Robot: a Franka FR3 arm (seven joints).
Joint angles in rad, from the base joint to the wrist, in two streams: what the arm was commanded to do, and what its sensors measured. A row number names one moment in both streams.
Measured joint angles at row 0:
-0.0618 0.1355 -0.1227 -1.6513 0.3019 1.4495 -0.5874
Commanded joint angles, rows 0 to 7:
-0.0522 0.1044 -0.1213 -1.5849 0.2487 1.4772 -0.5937
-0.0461 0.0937 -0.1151 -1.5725 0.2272 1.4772 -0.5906
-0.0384 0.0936 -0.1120 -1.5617 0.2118 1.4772 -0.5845
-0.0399 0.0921 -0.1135 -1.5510 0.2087 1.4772 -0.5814
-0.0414 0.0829 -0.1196 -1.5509 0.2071 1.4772 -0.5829
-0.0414 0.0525 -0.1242 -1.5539 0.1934 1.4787 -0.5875
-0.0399 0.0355 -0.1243 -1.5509 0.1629 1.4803 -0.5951
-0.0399 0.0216 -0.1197 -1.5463 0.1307 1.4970 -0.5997
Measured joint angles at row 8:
-0.0451 0.0752 -0.1184 -1.5478 0.2045 1.4727 -0.5875
